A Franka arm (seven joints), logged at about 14 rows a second.
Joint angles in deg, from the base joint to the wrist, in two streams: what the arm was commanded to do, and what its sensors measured. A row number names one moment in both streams.
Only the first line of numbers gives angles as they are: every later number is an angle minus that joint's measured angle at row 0.
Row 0, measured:
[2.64 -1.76 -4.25 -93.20 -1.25 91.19 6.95]
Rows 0 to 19, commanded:
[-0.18 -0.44 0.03 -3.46 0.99 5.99 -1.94]
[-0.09 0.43 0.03 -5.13 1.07 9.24 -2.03]
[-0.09 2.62 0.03 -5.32 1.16 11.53 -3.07]
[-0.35 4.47 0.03 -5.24 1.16 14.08 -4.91]
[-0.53 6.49 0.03 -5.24 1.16 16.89 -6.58]
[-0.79 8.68 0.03 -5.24 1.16 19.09 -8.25]
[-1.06 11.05 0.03 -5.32 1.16 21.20 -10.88]
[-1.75 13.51 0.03 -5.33 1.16 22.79 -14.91]
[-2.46 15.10 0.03 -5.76 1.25 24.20 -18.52]
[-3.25 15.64 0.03 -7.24 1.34 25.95 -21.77]
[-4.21 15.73 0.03 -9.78 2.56 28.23 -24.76]
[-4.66 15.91 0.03 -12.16 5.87 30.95 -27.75]
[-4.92 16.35 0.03 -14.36 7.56 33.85 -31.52]
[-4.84 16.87 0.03 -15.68 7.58 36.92 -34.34]
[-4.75 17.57 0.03 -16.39 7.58 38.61 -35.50]
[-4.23 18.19 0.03 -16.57 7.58 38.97 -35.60]
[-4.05 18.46 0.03 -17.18 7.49 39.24 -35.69]
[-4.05 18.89 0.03 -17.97 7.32 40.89 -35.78]
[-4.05 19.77 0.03 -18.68 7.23 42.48 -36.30]
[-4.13 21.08 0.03 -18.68 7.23 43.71 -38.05]
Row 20, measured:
[-3.82 19.57 -0.02 -17.37 6.08 40.57 -34.36]
